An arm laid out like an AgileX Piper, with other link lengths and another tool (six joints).
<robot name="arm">
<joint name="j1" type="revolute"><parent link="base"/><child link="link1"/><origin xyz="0 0 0.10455"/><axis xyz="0 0 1"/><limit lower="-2.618" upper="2.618"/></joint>
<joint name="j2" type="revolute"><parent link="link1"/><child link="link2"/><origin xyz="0 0 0"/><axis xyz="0 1 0"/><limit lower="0" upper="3.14"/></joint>
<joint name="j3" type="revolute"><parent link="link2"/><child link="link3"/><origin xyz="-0.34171 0 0.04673"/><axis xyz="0 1 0"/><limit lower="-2.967" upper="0"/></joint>
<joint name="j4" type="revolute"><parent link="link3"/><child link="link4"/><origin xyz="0.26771 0 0.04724"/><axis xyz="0.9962 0 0.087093"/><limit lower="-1.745" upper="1.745"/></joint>
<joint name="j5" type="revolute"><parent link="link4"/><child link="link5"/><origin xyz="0 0 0"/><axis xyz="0 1 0"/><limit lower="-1.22" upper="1.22"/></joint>
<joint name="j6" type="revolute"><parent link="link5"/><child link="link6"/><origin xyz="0.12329 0 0.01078"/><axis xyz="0.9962 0 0.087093"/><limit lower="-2.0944" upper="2.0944"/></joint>
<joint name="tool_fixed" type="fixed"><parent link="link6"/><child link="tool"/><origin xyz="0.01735 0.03 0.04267" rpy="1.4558 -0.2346 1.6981"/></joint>
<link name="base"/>
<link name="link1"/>
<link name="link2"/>
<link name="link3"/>
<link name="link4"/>
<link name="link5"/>
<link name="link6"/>
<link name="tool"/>
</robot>
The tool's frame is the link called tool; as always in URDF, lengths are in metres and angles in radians.
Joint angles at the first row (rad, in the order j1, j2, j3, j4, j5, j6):
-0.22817, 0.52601, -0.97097, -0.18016, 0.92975, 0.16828
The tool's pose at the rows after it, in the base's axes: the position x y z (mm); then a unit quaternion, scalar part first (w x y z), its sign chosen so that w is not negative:
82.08 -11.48 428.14 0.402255 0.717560 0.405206 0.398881
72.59 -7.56 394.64 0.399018 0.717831 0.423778 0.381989
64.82 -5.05 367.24 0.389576 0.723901 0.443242 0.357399
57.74 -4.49 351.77 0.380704 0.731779 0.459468 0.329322
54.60 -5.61 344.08 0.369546 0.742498 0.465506 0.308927
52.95 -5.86 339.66 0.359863 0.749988 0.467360 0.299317
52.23 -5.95 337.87 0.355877 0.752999 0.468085 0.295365
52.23 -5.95 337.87 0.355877 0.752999 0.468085 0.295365
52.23 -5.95 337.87 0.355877 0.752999 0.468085 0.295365
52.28 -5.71 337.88 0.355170 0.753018 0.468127 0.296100
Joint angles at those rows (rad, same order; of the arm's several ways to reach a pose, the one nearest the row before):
-0.22817, 0.42802, -0.86959, -0.17845, 0.93226, 0.14783
-0.22822, 0.35289, -0.77018, -0.17618, 0.93819, 0.10923
-0.22822, 0.30100, -0.70780, -0.17619, 0.98069, 0.07015
-0.22819, 0.27594, -0.69059, -0.18631, 1.04560, 0.03673
-0.22818, 0.27401, -0.69056, -0.19578, 1.09799, 0.02896
-0.22820, 0.27401, -0.69055, -0.19576, 1.12932, 0.02895
-0.22816, 0.27400, -0.69057, -0.19580, 1.14217, 0.02898
-0.22816, 0.27400, -0.69057, -0.19580, 1.14217, 0.02898
-0.22816, 0.27400, -0.69057, -0.19580, 1.14217, 0.02898
-0.22821, 0.27400, -0.69057, -0.19371, 1.14216, 0.02893

